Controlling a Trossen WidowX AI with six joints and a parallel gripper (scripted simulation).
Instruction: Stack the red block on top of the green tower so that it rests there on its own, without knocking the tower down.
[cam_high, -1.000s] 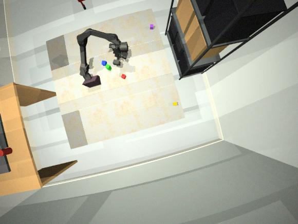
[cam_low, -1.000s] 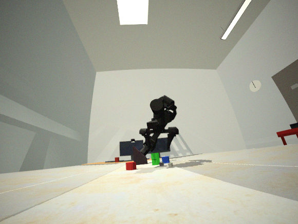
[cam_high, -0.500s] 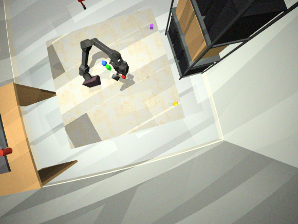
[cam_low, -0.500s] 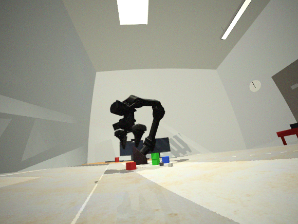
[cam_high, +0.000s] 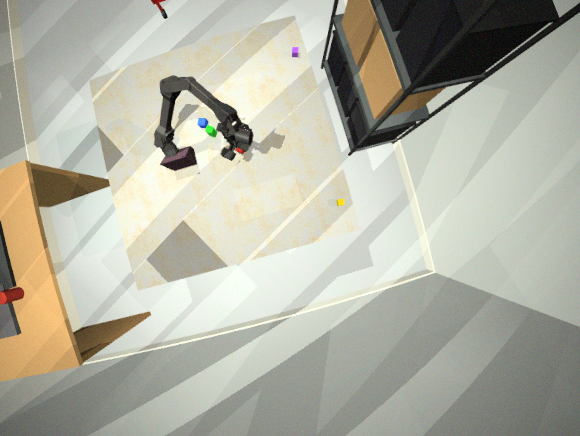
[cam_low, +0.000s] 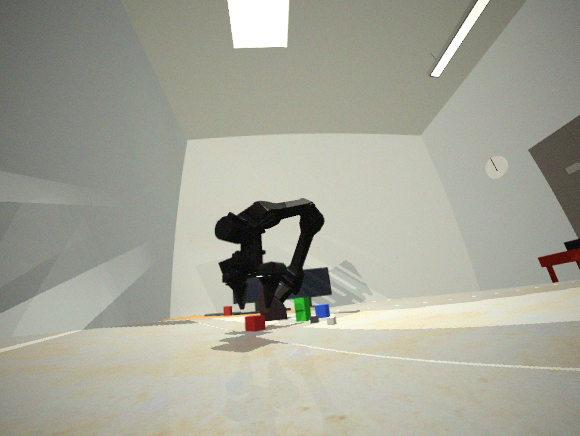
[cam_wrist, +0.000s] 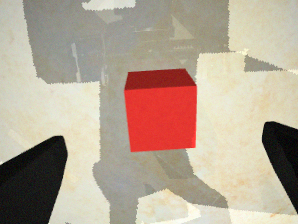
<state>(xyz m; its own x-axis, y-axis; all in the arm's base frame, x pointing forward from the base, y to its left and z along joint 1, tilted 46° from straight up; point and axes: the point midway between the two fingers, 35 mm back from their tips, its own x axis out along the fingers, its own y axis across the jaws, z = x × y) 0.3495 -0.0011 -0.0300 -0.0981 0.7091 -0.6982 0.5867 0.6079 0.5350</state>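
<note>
My gripper tip is now 30 mm above the red block. Round my gripper tip: purple block 380 mm ahead, 500 mm to the left, 30 mm below; then yellow block 480 mm ahead, 370 mm to the right, 30 mm below; then blue block 180 mm behind, 180 mm to the left, 30 mm below.
</note>
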